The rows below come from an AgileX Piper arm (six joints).
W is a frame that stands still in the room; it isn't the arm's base.
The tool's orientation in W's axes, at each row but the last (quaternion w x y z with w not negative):
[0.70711 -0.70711 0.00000 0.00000]
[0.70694 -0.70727 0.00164 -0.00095]
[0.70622 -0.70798 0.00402 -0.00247]
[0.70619 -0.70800 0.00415 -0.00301]
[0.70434 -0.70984 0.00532 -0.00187]
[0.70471 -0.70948 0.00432 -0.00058]
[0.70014 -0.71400 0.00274 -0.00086]
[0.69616 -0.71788 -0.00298 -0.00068]
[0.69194 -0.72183 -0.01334 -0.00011]
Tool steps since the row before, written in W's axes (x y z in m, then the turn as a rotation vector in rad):
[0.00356 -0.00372 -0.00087 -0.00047 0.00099 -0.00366]
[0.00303 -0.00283 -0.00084 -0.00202 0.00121 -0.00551]
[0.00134 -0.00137 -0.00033 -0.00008 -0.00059 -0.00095]
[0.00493 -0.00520 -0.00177 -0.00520 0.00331 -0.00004]
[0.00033 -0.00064 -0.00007 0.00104 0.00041 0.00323]
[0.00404 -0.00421 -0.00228 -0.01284 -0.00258 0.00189]
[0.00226 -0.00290 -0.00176 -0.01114 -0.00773 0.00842]
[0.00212 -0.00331 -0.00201 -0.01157 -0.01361 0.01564]
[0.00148 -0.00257 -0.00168 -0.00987 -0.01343 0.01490]
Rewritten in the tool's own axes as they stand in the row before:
[0.00356 0.00087 -0.00372 -0.00047 0.00366 0.00099]
[0.00304 0.00084 -0.00282 -0.00202 0.00551 0.00121]
[0.00135 0.00033 -0.00136 -0.00007 0.00095 -0.00059]
[0.00499 0.00178 -0.00515 -0.00523 0.00004 0.00326]
[0.00034 0.00007 -0.00064 0.00102 -0.00324 0.00040]
[0.00408 0.00229 -0.00417 -0.01283 -0.00180 -0.00268]
[0.00228 0.00181 -0.00285 -0.01112 -0.00824 -0.00795]
[0.00210 0.00212 -0.00325 -0.01153 -0.01527 -0.01405]
[0.00140 0.00182 -0.00252 -0.00985 -0.01451 -0.01387]

